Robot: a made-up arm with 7 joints.
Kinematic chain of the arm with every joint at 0, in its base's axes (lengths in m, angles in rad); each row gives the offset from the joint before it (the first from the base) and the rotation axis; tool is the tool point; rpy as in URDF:
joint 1: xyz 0.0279 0.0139 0.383 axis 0 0.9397 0.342
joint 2: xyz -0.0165 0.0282 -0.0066 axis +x
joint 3: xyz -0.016 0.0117 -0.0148 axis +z
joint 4: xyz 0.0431 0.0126 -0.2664 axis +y
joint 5: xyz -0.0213 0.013 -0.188 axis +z
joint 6: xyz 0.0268 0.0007 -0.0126 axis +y
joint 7: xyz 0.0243 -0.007 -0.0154 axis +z
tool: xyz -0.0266 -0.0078 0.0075 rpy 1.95 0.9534 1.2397
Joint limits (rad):
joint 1: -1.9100..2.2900
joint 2: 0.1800..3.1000
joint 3: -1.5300..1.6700
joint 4: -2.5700..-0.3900
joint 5: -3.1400..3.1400
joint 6: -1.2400..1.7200
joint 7: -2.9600..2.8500
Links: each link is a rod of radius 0.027 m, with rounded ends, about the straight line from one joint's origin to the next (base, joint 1, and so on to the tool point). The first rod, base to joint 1, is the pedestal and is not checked.
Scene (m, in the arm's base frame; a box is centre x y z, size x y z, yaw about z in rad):
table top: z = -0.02
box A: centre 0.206 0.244 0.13 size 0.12 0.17 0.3 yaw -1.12
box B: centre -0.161 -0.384 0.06 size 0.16 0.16 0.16 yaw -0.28
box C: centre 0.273 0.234 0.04 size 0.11 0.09 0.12 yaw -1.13
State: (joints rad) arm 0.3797 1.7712 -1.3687 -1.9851 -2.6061 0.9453 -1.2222
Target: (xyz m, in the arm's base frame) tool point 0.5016 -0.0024 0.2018
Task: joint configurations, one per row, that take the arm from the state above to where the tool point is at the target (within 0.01 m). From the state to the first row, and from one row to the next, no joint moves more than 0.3 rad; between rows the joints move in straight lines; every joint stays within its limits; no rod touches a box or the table.
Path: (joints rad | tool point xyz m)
1: 0.1273 1.8662 -1.4090 -1.8821 -2.5167 0.9993 -1.5037 | -0.0044 0.3481 0.2144
2: -0.1251 1.9612 -1.4494 -1.7791 -2.4273 1.0532 -1.7853 | 0.0498 0.3844 0.2410
3: -0.3775 2.0562 -1.4897 -1.6761 -2.3379 1.1072 -2.0668 | 0.0947 0.4156 0.2839
4: -0.6299 2.1512 -1.5300 -1.5731 -2.2485 1.1612 -2.3483 | 0.1230 0.4420 0.3393
5: -0.8859 2.0546 -1.4469 -1.5378 -2.2277 1.1426 -2.4245 | 0.2068 0.4223 0.3612
6: -1.1420 1.9580 -1.3637 -1.5024 -2.2069 1.1241 -2.5006 | 0.2780 0.3892 0.4117
7: -1.3980 1.8614 -1.2806 -1.4671 -2.1861 1.1056 -2.5768 | 0.3259 0.3454 0.4849
8: -1.6540 1.7648 -1.1974 -1.4317 -2.1652 1.0871 -2.6529 | 0.3427 0.2946 0.5722
9: -1.9100 1.6682 -1.1143 -1.3963 -2.1444 1.0685 -2.7291 | 0.3249 0.2414 0.6629
10: -1.7661 1.4291 -1.1401 -1.2894 -2.3013 1.0392 -2.5734 | 0.4120 0.2033 0.6024
11: -1.6222 1.1899 -1.1659 -1.1824 -2.4583 1.0098 -2.4176 | 0.4787 0.1597 0.5167
12: -1.4784 0.9508 -1.1917 -1.0755 -2.6152 0.9804 -2.2619 | 0.5178 0.1107 0.4142
13: -1.3345 0.7117 -1.2175 -0.9685 -2.7721 0.9510 -2.1062 | 0.5254 0.0567 0.3054
14: -1.1906 0.4725 -1.2433 -0.8616 -2.9290 0.9217 -1.9505 | 0.5016 -0.0024 0.2018

